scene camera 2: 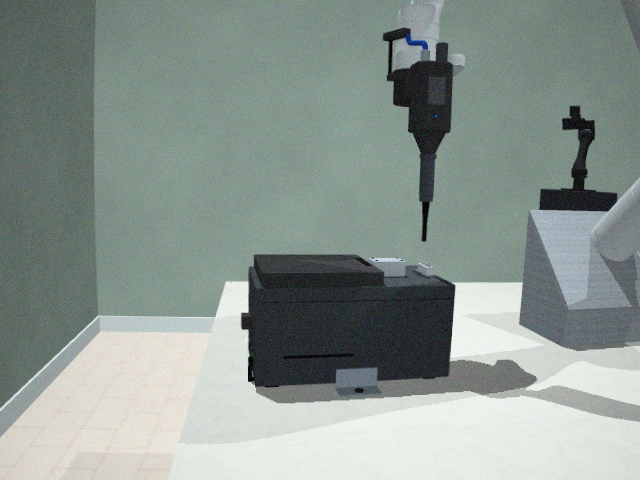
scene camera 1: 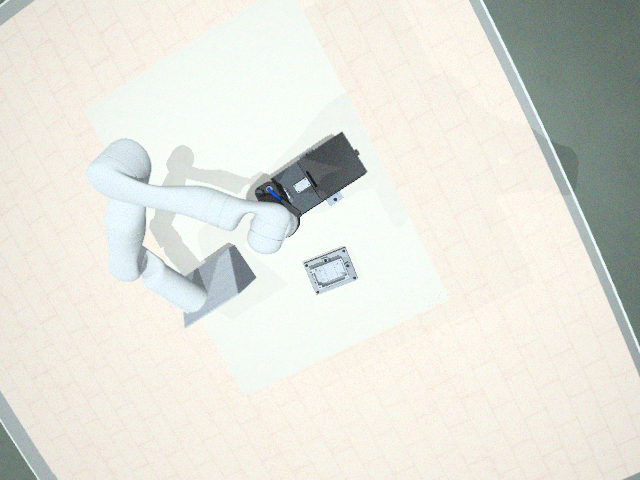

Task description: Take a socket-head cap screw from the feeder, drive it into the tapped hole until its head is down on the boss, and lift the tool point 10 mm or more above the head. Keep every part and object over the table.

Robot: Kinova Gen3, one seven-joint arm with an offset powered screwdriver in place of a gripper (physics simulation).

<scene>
In view: a dark screw feeder (scene camera 2: 405, 339).
The dark screw feeder shows as well in scene camera 1 (scene camera 1: 306, 200).
</scene>
